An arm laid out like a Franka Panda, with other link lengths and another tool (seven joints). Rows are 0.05 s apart.
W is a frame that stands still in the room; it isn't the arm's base.
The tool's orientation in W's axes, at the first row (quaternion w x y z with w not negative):
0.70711, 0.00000, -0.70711, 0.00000
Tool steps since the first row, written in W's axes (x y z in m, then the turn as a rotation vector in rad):
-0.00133, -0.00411, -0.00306, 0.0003, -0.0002, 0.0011
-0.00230, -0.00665, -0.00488, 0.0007, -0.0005, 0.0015
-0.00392, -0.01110, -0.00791, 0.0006, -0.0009, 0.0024
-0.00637, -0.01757, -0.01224, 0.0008, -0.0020, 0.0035
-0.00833, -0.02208, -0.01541, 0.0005, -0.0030, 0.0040
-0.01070, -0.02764, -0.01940, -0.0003, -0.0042, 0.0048
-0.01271, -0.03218, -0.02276, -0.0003, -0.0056, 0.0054
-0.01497, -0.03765, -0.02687, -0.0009, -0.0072, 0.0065
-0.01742, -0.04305, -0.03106, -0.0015, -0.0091, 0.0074
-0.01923, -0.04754, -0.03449, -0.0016, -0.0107, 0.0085
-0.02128, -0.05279, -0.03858, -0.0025, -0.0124, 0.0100
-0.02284, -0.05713, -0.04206, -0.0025, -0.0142, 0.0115
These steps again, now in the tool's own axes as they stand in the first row. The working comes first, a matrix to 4 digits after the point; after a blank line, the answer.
The tool's axes in the first row as the columns of a matrix, in W's axes (used below as rounded here):
0.0000, 0.0000, -1.0000
0.0000, 1.0000, 0.0000
1.0000, 0.0000, 0.0000

-0.00306, -0.00411, 0.00133, 0.0011, -0.0002, -0.0003
-0.00488, -0.00665, 0.00230, 0.0015, -0.0005, -0.0007
-0.00791, -0.01110, 0.00392, 0.0024, -0.0009, -0.0006
-0.01224, -0.01757, 0.00637, 0.0035, -0.0020, -0.0008
-0.01541, -0.02208, 0.00833, 0.0040, -0.0030, -0.0005
-0.01940, -0.02764, 0.01070, 0.0048, -0.0042, 0.0003
-0.02276, -0.03218, 0.01271, 0.0054, -0.0056, 0.0003
-0.02687, -0.03765, 0.01497, 0.0065, -0.0072, 0.0009
-0.03106, -0.04305, 0.01742, 0.0074, -0.0091, 0.0015
-0.03449, -0.04754, 0.01923, 0.0085, -0.0107, 0.0016
-0.03858, -0.05279, 0.02128, 0.0100, -0.0124, 0.0025
-0.04206, -0.05713, 0.02284, 0.0115, -0.0142, 0.0025

